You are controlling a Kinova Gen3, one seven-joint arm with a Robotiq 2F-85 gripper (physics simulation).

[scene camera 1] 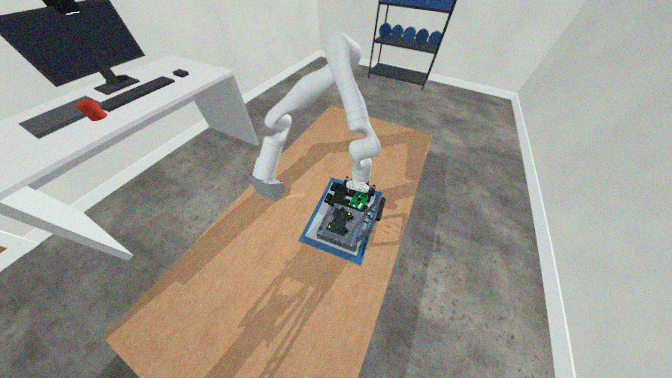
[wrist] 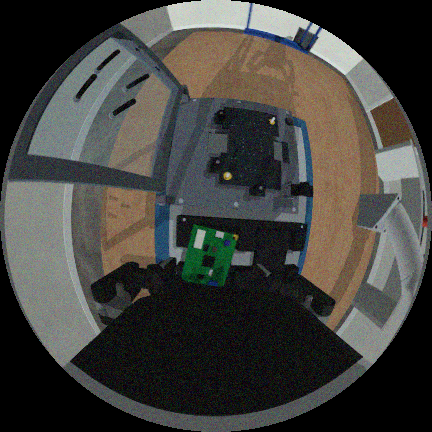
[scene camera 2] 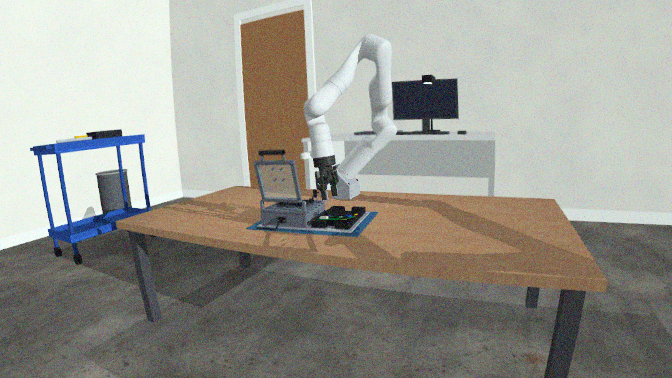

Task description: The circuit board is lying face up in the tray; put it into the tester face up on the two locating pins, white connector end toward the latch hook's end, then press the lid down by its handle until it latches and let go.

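Places are measured from the arm's base along level axes (x right, y back, z down), in millimetres.
Where they show: gripper, between the fingertips: (scene camera 1: 358, 194) (wrist: 214, 269) (scene camera 2: 330, 198); arm's base, origin of its link: (scene camera 1: 263, 178) (wrist: 392, 214) (scene camera 2: 345, 172).
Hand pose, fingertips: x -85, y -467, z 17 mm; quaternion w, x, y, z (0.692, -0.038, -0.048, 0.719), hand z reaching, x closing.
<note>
Things, the pixels of their centre, and the offset from my fingertips. "spot": a spot on its surface instead. Level surfaces: height alone.
- green circuit board, middle of its body: (wrist: 207, 263) (scene camera 2: 336, 216) (scene camera 1: 359, 198) dz +62, dx -20, dy -10 mm
- black tray, a spot on its surface: (wrist: 280, 231) spot: dz +76, dx +32, dy +109 mm
- grey tester, a spot on its surface: (wrist: 200, 196) spot: dz +34, dx +80, dy -21 mm
- handle, middle of its body: (scene camera 2: 271, 152) (scene camera 1: 380, 208) dz -174, dx +157, dy -107 mm
- black latch hook, middle of its body: (wrist: 305, 189) dz +3, dx +95, dy +104 mm
- blue mat, height of its surface: dz +92 mm
- wooden table, height of its surface: dz +94 mm
The green circuit board (scene camera 1: 358, 200) (scene camera 2: 334, 218) (wrist: 210, 256) lies face up at the black tray (scene camera 1: 338, 194) (wrist: 280, 231), skewed to the tray's edges; whether it is flat is unclear. Its white connector (wrist: 199, 239) is at the upper left in the wrist view. My gripper (scene camera 2: 327, 195) (wrist: 214, 269) is open and empty, above the board with a fingertip to each side in the wrist view. The grey tester (scene camera 2: 295, 217) (wrist: 200, 196) has its lid (scene camera 2: 299, 181) (wrist: 82, 172) raised, handle (scene camera 1: 381, 209) (scene camera 2: 272, 152) on top. Its two locating pins (wrist: 227, 175) (wrist: 272, 120) are bare. The black latch hook (wrist: 301, 189) stands at its right.
Tester and tray stand on a blue mat (scene camera 1: 308, 237) (scene camera 2: 367, 224) (wrist: 163, 235) on the wooden table (scene camera 1: 250, 280) (scene camera 2: 475, 235). A second white arm-like part ends in a grey block (scene camera 1: 268, 188) (scene camera 2: 348, 188) (wrist: 377, 210) near the tray. A desk with a monitor (scene camera 1: 75, 40) (scene camera 2: 425, 100) stands beyond.
</note>
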